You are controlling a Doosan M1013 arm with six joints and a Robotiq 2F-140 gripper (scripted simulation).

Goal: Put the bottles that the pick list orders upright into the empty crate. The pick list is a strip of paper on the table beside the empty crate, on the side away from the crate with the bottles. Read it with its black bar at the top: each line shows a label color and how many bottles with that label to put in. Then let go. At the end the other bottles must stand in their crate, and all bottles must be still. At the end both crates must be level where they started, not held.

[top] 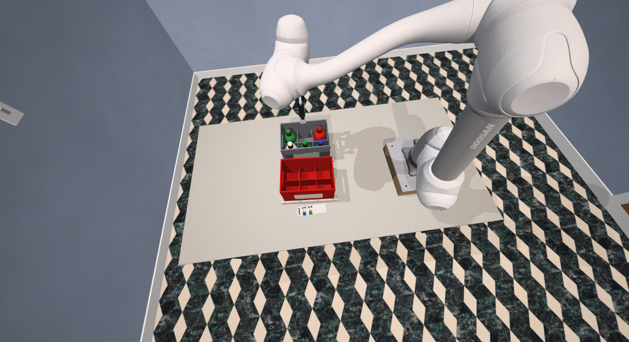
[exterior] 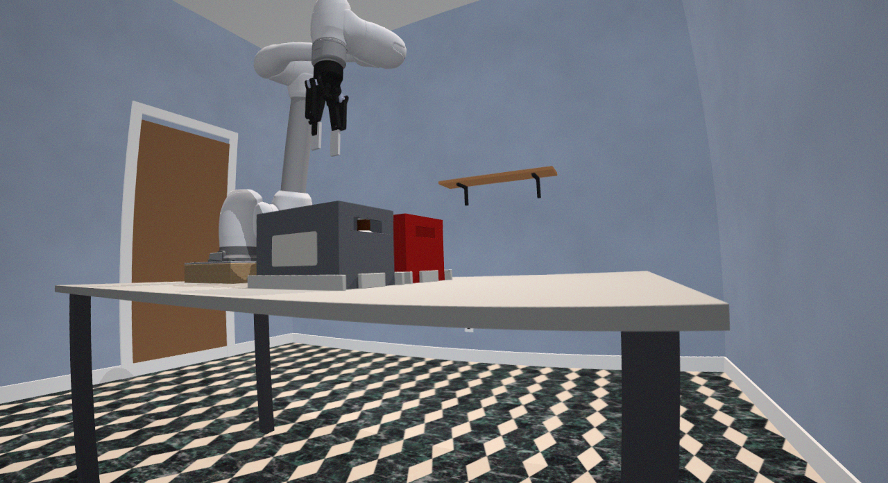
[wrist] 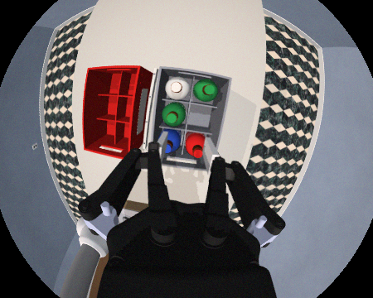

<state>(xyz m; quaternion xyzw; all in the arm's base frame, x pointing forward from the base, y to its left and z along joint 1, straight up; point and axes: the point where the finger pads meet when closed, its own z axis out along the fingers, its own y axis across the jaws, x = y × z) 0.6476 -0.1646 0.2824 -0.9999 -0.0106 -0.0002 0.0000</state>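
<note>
My gripper is now 27 cm above the blue-label bottle, 8 cm past it and 4 cm to the right of it. From my hand the other things lie so: white-label bottle (27 cm below, 9 cm ahead, 4 cm to the left); then red-label bottle (27 cm below, 9 cm behind, 5 cm to the right); then grey crate (27 cm below, 1 cm to the right).
</note>
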